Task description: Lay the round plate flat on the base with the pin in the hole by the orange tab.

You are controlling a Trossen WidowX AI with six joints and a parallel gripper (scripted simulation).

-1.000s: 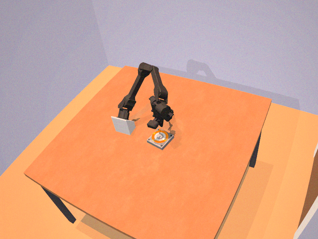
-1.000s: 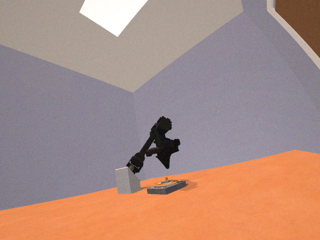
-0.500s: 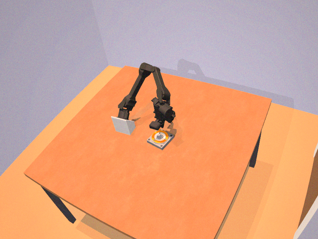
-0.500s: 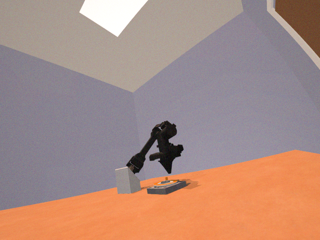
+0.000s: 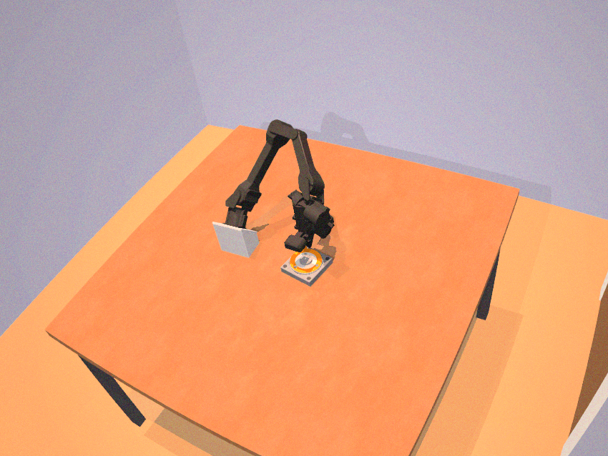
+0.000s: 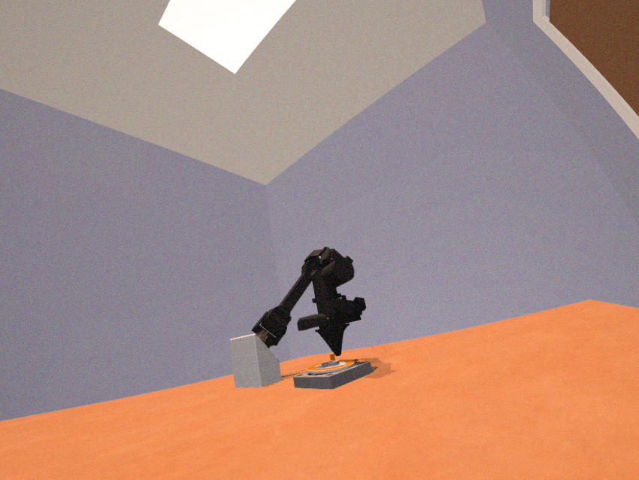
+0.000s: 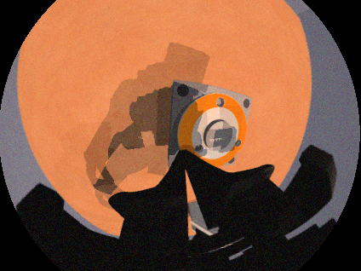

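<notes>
Right now my gripper tip is 3 cm to the left of the plate and 1 cm above it. Also, from my gripper tip: base 1 cm ahead, 5 cm to the right, 2 cm below.
</notes>
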